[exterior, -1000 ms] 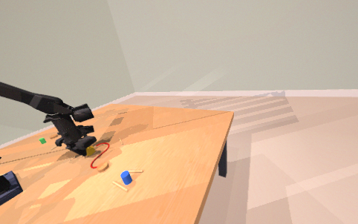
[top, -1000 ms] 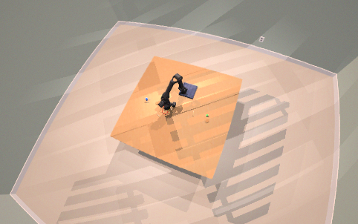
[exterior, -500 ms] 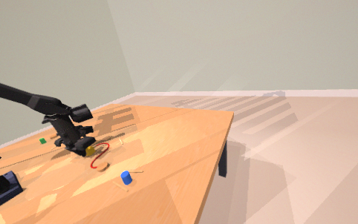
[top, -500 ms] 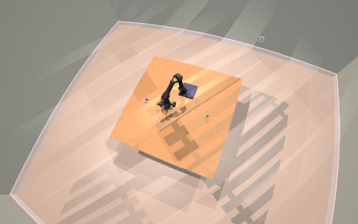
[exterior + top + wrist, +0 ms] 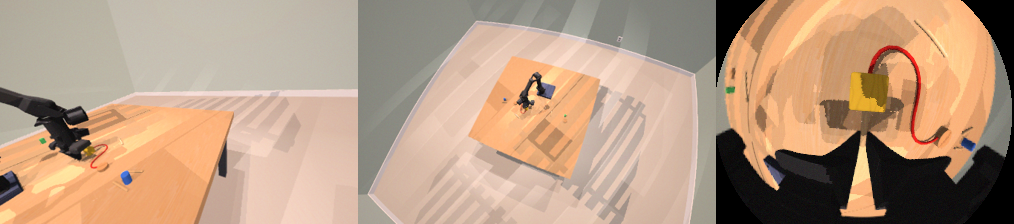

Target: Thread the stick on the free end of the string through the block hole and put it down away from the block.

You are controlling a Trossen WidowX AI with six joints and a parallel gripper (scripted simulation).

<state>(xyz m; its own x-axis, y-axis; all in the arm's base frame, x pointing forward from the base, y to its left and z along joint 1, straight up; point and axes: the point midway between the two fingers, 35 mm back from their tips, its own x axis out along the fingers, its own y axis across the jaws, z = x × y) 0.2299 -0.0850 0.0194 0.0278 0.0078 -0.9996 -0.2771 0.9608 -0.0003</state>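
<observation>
My gripper tip is now 50 mm short of the yellow wooden block, 10 mm to the right of it and 10 mm below it. Also, from my gripper tip: blue cylinder (50 mm ahead, 300 mm to the right, 10 mm above); then green piece (60 mm behind, 460 mm to the left, 10 mm above); then round wooden button (30 mm ahead, 150 mm to the right).
</observation>
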